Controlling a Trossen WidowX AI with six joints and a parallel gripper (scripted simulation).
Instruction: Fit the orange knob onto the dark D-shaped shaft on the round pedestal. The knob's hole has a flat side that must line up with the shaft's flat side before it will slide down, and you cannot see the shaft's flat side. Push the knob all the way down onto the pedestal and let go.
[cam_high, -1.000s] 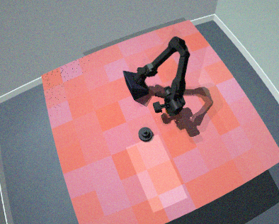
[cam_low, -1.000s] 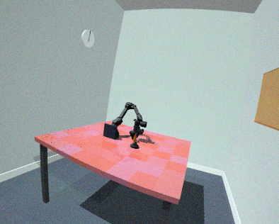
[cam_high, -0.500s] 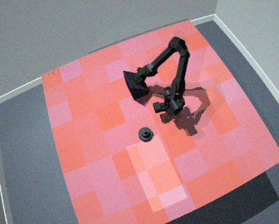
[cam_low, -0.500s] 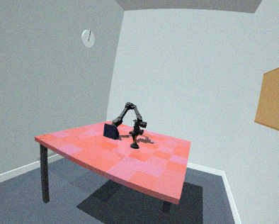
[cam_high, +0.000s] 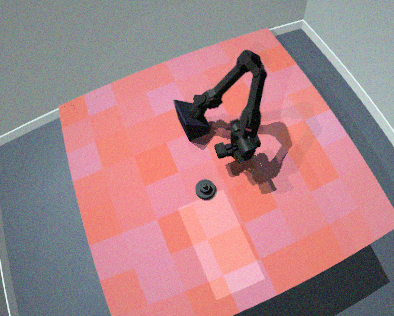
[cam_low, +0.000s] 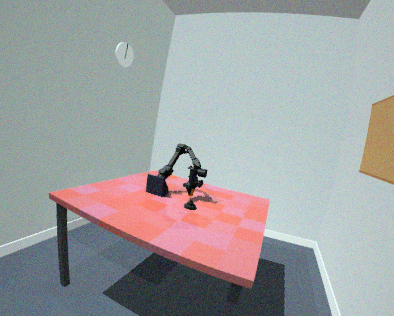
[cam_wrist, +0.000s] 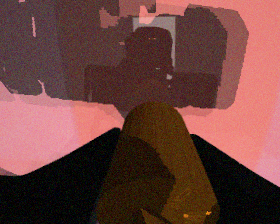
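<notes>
The round dark pedestal lies 70 mm ahead of my gripper tip and 190 mm to the right of it. From my gripper tip the other things lie so: orange knob: 20 mm above.
</notes>
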